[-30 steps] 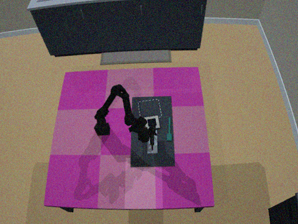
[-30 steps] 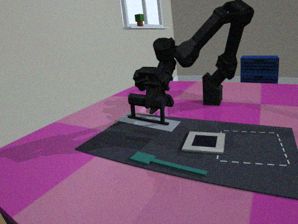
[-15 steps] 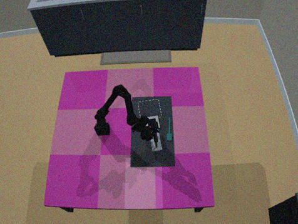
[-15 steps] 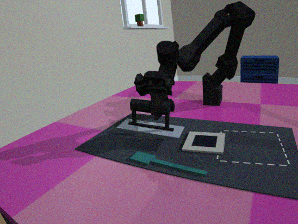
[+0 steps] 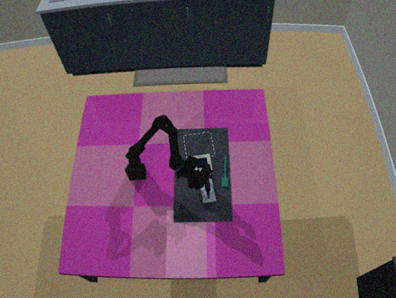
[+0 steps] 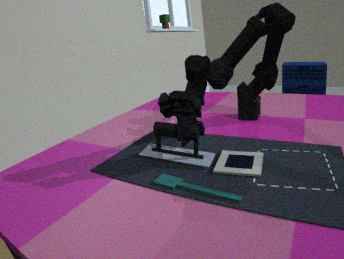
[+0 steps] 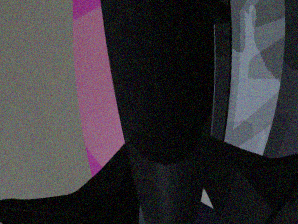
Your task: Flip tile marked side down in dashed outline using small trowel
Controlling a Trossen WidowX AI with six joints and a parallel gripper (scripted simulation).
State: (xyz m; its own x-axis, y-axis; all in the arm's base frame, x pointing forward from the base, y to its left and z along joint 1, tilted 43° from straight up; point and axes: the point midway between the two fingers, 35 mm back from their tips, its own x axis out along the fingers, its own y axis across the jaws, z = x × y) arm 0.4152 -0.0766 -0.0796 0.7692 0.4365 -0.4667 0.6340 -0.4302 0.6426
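The dark mat lies 80 mm to the left of my gripper tip, 80 mm below it and 40 mm behind it. The rest, counted from my gripper tip: teal trowel 90 mm ahead, 60 mm below, 50 mm to the left; tile 140 mm to the left, 60 mm below, 40 mm behind.
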